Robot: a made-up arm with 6 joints. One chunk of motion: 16 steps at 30 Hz.
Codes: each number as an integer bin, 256 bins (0 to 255) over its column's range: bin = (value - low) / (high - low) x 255, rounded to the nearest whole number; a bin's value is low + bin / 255 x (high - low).
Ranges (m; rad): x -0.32..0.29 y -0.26..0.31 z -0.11..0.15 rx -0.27..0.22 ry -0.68..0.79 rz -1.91..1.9
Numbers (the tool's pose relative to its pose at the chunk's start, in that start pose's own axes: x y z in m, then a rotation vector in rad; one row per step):
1: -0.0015 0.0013 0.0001 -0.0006 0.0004 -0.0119
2: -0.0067 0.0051 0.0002 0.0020 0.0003 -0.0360
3: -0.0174 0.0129 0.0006 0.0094 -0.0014 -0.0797
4: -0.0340 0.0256 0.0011 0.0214 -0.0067 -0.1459
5: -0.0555 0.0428 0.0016 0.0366 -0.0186 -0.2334
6: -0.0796 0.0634 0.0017 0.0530 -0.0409 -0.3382
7: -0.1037 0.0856 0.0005 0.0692 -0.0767 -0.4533
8: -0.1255 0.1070 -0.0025 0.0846 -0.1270 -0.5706
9: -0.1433 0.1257 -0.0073 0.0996 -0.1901 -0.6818
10: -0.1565 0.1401 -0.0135 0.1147 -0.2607 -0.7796
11: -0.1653 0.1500 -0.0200 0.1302 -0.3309 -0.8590
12: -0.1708 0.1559 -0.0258 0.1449 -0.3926 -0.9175
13: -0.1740 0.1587 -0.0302 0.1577 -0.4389 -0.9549
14: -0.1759 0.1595 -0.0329 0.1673 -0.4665 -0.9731
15: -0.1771 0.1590 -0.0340 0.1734 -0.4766 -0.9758
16: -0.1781 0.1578 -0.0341 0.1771 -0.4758 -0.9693
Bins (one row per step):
1: 133 117 108 140 118 127
2: 131 119 108 142 118 125
3: 126 122 108 145 118 123
4: 120 128 109 152 117 118
5: 111 135 109 160 115 112
6: 100 145 110 168 111 105
7: 90 155 108 177 105 97
8: 81 164 105 185 96 90
9: 74 173 101 192 85 82
10: 68 179 95 200 73 76
11: 65 183 88 208 61 70
12: 62 186 83 216 50 66
13: 61 187 78 223 42 64
14: 60 188 76 228 37 63
15: 60 187 75 231 35 63
16: 59 187 74 233 35 63

